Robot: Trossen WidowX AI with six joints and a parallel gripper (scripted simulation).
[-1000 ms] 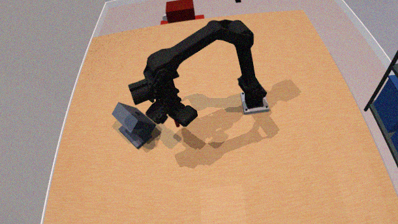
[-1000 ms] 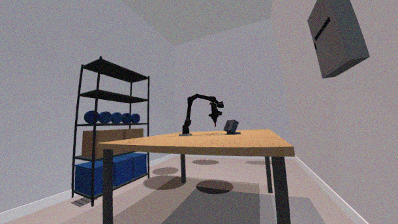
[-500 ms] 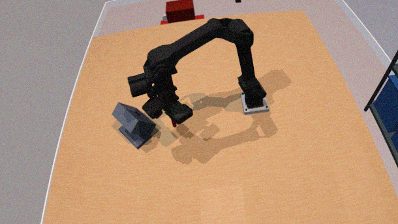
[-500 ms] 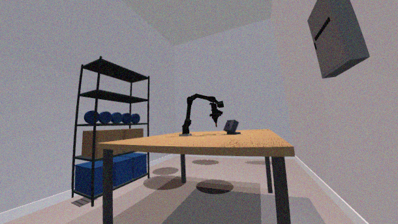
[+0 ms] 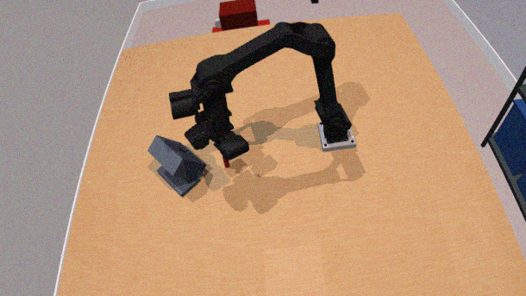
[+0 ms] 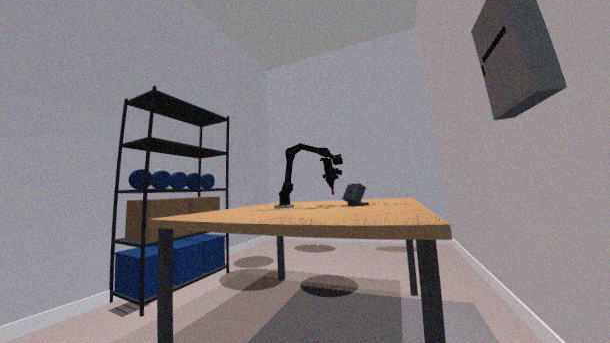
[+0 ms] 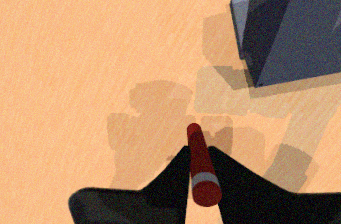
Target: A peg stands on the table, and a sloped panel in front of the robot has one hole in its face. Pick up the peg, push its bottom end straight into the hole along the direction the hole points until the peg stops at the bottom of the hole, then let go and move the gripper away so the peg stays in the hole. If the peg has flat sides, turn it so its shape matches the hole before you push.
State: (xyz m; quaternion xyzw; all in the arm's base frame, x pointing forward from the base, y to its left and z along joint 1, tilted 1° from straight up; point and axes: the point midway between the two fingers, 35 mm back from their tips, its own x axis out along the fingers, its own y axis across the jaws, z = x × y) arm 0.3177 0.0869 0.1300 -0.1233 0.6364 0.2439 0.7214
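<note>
Now: the grey-blue sloped panel 150 mm ahead of my gripper tip, 40 mm to the right of it and 40 mm below it. The rest, counted from my gripper tip: red peg (20 mm above).
</note>
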